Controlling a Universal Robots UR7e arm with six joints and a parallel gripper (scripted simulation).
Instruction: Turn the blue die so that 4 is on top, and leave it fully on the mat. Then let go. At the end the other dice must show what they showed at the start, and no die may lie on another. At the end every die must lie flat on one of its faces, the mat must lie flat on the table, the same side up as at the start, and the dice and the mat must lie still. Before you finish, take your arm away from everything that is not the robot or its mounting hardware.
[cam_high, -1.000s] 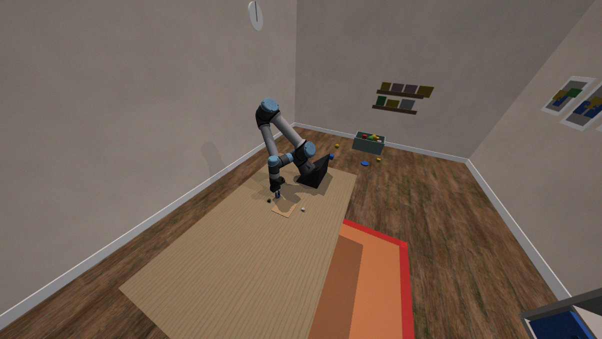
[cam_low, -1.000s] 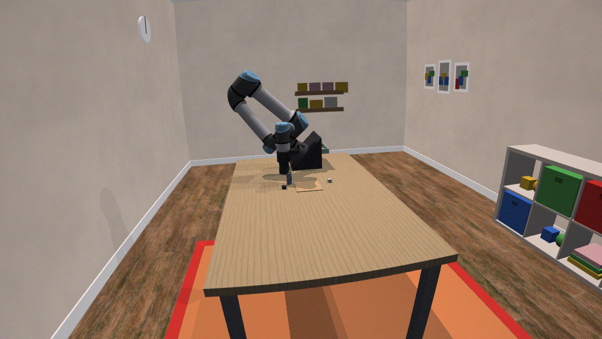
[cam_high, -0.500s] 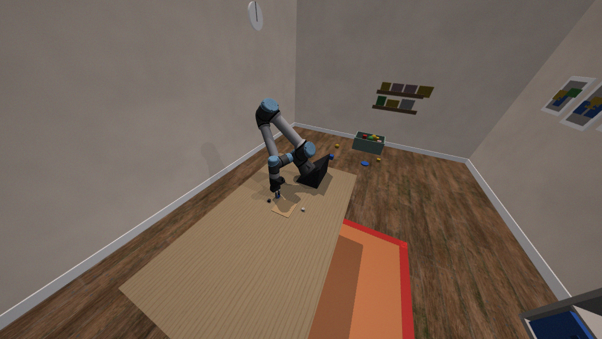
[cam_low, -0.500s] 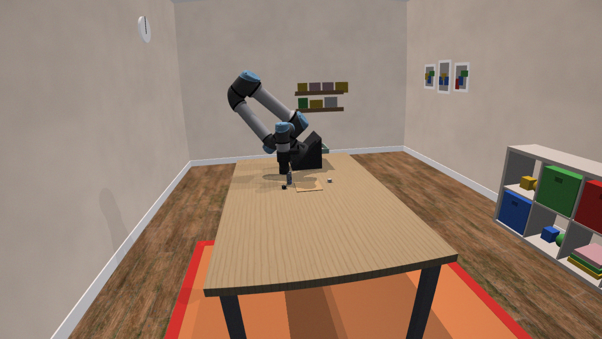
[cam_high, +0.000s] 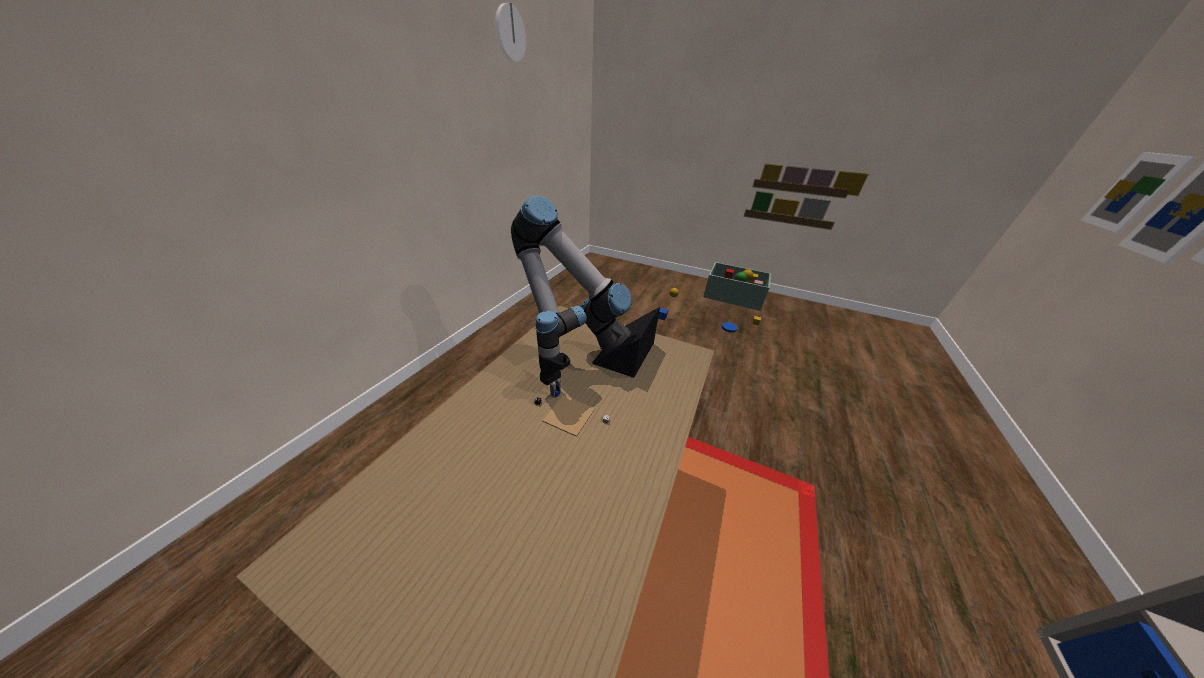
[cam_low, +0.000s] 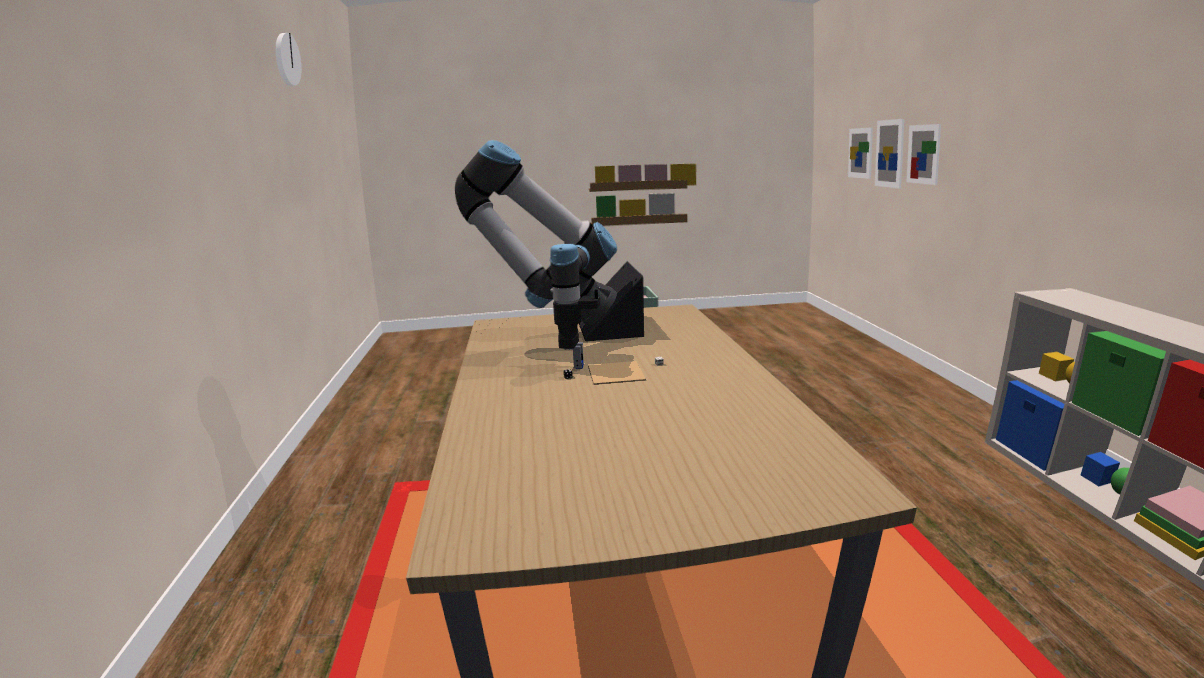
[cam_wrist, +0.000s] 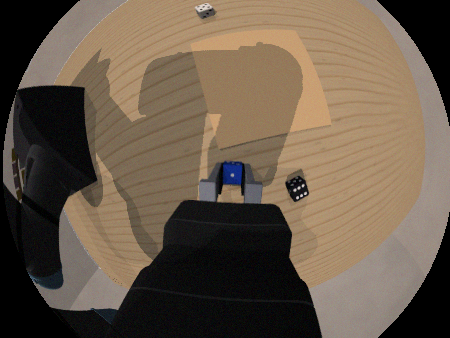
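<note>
My hand is 7 cm short of the tan mat, 9 cm to the right of it and 2 cm above it. From my hand the other things lie so: blue die: 1 cm below; white die: 4 cm ahead, 23 cm to the left, 1 cm below; black die: 6 cm ahead, 4 cm to the right, 1 cm below.
</note>
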